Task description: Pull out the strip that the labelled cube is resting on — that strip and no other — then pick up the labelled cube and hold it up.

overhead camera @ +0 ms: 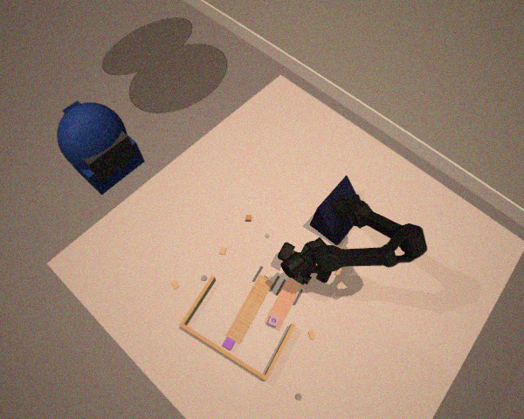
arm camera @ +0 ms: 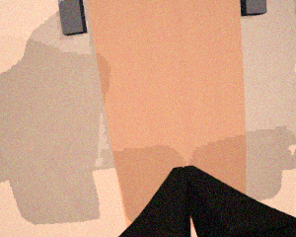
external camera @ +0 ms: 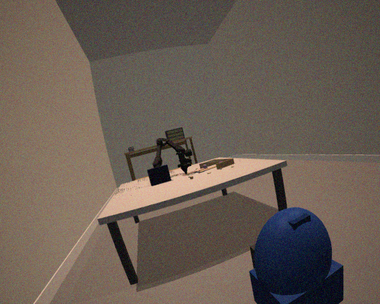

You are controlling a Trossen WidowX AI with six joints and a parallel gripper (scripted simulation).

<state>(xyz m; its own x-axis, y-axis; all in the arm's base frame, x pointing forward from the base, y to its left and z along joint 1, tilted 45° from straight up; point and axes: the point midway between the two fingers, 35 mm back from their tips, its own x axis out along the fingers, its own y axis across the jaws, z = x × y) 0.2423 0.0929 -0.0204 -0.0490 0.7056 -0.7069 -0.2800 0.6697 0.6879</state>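
The salmon strip lies 100 mm ahead of my gripper tip and 30 mm to the left of it.
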